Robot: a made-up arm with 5 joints.
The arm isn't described. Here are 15 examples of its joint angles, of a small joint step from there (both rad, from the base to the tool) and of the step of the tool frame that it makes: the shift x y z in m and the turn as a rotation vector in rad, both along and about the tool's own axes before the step.
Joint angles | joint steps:
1: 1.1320 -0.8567 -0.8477 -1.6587 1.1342 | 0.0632 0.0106 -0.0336 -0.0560 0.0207
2: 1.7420 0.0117 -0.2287 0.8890 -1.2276 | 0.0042 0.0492 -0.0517 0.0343 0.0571
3: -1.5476 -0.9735 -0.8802 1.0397 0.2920 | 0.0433 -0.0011 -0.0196 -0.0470 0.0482
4: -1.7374 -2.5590 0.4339 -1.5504 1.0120 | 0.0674 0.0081 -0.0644 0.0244 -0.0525
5: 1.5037 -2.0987 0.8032 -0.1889 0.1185 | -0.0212 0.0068 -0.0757 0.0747 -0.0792
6: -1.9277 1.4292 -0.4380 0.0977 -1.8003 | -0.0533 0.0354 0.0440 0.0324 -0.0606
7: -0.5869 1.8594 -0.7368 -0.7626 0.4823 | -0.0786 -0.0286 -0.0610 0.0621 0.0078
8: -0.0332 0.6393 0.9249 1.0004 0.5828 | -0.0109 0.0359 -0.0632 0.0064 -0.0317
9: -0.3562 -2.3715 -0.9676 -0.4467 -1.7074 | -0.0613 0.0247 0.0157 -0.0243 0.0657
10: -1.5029 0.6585 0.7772 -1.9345 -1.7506 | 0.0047 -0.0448 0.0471 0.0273 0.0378
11: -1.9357 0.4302 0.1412 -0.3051 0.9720 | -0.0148 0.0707 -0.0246 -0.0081 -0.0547
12: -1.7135 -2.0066 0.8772 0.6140 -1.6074 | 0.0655 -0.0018 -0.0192 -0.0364 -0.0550
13: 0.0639 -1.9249 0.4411 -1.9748 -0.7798 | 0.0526 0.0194 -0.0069 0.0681 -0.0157
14: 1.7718 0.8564 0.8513 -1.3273 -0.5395 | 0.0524 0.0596 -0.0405 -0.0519 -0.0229
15: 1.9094 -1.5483 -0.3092 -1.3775 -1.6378 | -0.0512 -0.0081 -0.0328 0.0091 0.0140
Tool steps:
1: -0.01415 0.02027 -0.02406 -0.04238 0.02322 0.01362
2: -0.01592 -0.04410 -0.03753 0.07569 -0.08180 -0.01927
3: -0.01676 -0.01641 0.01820 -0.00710 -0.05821 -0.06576
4: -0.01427 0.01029 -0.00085 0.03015 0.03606 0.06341
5: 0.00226 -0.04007 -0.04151 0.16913 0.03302 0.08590
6: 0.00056 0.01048 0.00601 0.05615 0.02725 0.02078
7: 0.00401 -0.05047 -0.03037 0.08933 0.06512 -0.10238
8: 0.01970 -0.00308 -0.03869 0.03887 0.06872 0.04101
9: 0.02117 -0.00991 0.01236 -0.00634 -0.02277 -0.02745
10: 0.00849 -0.01928 -0.00594 0.03674 0.00569 -0.01767
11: -0.01066 0.03917 -0.01269 -0.00172 0.04547 0.11400
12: 0.01477 -0.01046 0.00184 0.05410 0.07115 0.01903
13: -0.00111 0.00824 -0.00113 -0.00147 -0.03158 0.06722
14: -0.01264 0.01877 0.01411 -0.00316 -0.07125 0.01980
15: -0.02488 0.01484 -0.00256 -0.03666 -0.07321 -0.01774
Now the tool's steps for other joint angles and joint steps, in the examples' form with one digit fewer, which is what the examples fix.
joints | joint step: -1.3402 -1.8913 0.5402 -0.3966 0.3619 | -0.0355 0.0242 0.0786 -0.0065 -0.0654
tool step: -0.0089 0.0159 0.0366 -0.0486 -0.0226 0.0753
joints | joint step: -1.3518 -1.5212 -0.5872 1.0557 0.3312 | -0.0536 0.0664 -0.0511 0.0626 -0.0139
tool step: 0.0311 -0.0375 -0.0778 0.0974 0.1158 -0.0080
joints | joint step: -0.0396 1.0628 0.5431 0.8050 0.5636 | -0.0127 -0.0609 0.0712 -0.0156 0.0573
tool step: -0.0385 0.0054 0.0621 -0.0612 -0.1178 -0.0818
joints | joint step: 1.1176 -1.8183 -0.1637 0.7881 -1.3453 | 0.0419 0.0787 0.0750 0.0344 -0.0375
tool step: 0.0018 -0.0050 0.0125 0.0792 0.0717 -0.0222
